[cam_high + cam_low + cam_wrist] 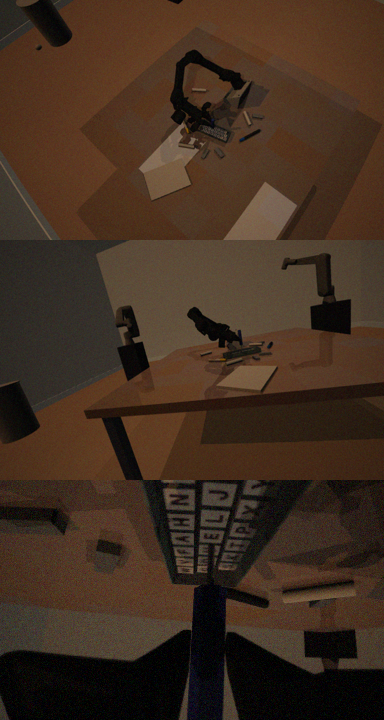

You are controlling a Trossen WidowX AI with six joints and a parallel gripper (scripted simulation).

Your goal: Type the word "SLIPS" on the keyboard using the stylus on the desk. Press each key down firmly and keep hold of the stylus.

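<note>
Now: gripper tip 70 mm short of the yellow pencil, 150 mm to the left of it and 80 mm above it. The rest, counted from my gripper tip: blue-tipped pen (80 mm behind, 180 mm to the left, 80 mm below); then blue stylus (10 mm below); then pale pad (380 mm ahead, 40 mm to the right, 80 mm below).
</note>
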